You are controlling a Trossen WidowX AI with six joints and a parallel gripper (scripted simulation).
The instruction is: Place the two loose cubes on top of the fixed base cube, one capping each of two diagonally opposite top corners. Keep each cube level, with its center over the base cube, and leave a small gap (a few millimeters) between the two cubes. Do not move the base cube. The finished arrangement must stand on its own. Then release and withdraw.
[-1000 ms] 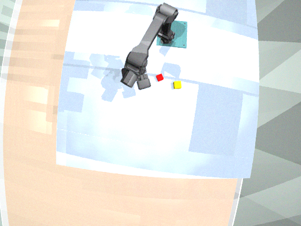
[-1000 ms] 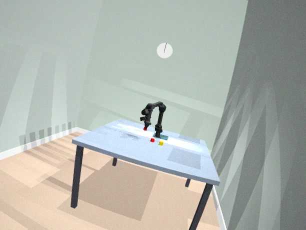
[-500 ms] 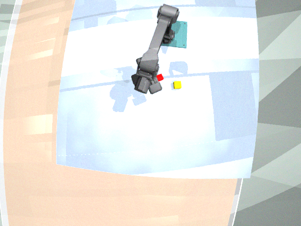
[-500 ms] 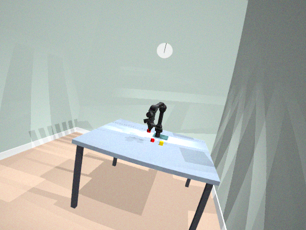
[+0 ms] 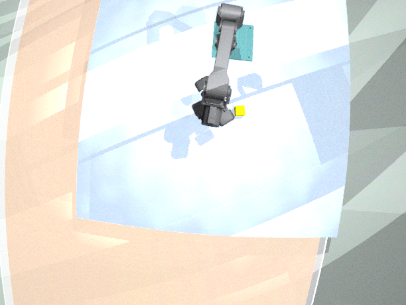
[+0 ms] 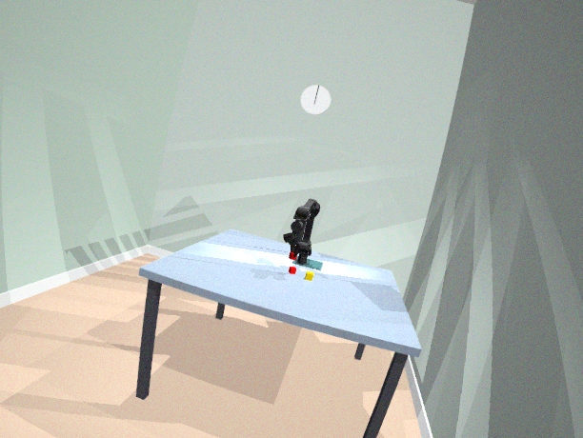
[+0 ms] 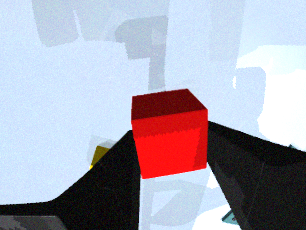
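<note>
Right now the yellow cube is 1 cm ahead of my gripper tip, 12 cm to the left of it and 9 cm below it.
</note>
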